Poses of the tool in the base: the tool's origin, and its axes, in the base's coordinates. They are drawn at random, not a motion.
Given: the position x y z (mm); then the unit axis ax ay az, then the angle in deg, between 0 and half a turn.
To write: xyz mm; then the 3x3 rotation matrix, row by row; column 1 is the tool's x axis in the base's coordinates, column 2 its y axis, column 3 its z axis. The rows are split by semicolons. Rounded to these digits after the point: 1 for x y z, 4 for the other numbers.
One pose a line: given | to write
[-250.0, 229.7, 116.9, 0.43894, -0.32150, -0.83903, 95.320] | -250.0, 229.7, 116.9; 0.1178, 0.6812, -0.7225; -0.9896, 0.0202, -0.1423; -0.0823, 0.7318, 0.6765
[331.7, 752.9, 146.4, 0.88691, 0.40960, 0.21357, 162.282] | 331.7, 752.9, 146.4; 0.5834, 0.6443, 0.4945; 0.7743, -0.6250, -0.0991; 0.2452, 0.4407, -0.8635
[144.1, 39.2, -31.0, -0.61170, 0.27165, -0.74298, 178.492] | 144.1, 39.2, -31.0; -0.2514, -0.3127, 0.9160; -0.3518, -0.8521, -0.3875; 0.9017, -0.4197, 0.1042
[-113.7, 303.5, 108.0, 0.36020, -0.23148, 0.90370, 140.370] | -113.7, 303.5, 108.0; -0.5405, -0.7240, 0.4286; 0.4288, -0.6753, -0.6000; 0.7239, -0.1406, 0.6755
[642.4, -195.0, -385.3, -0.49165, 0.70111, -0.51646, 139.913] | 642.4, -195.0, -385.3; -0.3384, -0.2758, 0.8997; -0.9410, 0.1026, -0.3225; -0.0033, -0.9557, -0.2943
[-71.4, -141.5, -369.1, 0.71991, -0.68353, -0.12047, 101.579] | -71.4, -141.5, -369.1; 0.4216, -0.4728, -0.7738; -0.7089, 0.3603, -0.6064; 0.5655, 0.8041, -0.1833
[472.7, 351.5, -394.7, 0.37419, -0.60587, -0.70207, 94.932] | 472.7, 351.5, -394.7; 0.0661, 0.4533, -0.8889; -0.9457, 0.3127, 0.0891; 0.3183, 0.8347, 0.4493
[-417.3, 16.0, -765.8, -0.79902, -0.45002, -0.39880, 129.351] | -417.3, 16.0, -765.8; 0.4092, 0.8960, 0.1727; 0.2792, -0.3031, 0.9111; 0.8687, -0.3246, -0.3742
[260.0, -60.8, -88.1, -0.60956, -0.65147, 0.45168, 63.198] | 260.0, -60.8, -88.1; 0.6549, -0.1851, -0.7327; 0.6212, 0.6840, 0.3825; 0.4303, -0.7057, 0.5629
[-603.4, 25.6, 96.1, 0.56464, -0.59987, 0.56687, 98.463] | -603.4, 25.6, 96.1; 0.2186, -0.9493, -0.2262; 0.1721, 0.2656, -0.9486; 0.9605, 0.1684, 0.2215
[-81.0, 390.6, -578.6, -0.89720, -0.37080, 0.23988, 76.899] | -81.0, 390.6, -578.6; 0.8492, 0.0236, -0.5276; 0.4909, 0.3330, 0.8051; 0.1947, -0.9426, 0.2712
